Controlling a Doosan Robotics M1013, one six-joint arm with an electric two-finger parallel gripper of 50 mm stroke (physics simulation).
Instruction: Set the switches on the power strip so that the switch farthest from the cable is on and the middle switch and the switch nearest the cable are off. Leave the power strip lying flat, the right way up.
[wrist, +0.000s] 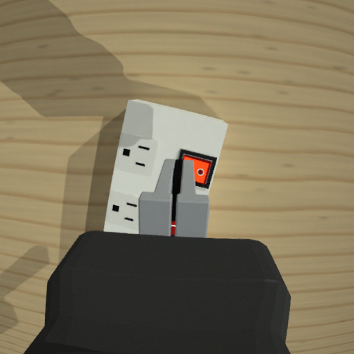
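The white power strip (172, 127) lies flat, face up, slightly tilted across the wrist view, its upper end in sight. The switch at that end (201, 168) glows bright orange-red in a black frame, with its O side showing; its other side is hidden by the fingers. My gripper (178, 177) is shut and empty, its tips over or at the left part of this switch; contact cannot be told. A sliver of another red switch (173, 229) shows between the fingers; its setting cannot be told. The rest of the strip is hidden below my gripper body. The cable does not show.
Two outlets (136, 154) (123, 207) show along the strip's left side. The strip lies on a wood-grain table top (290, 150). Shadows of the arm and strip fall on the wood to the upper left and left.
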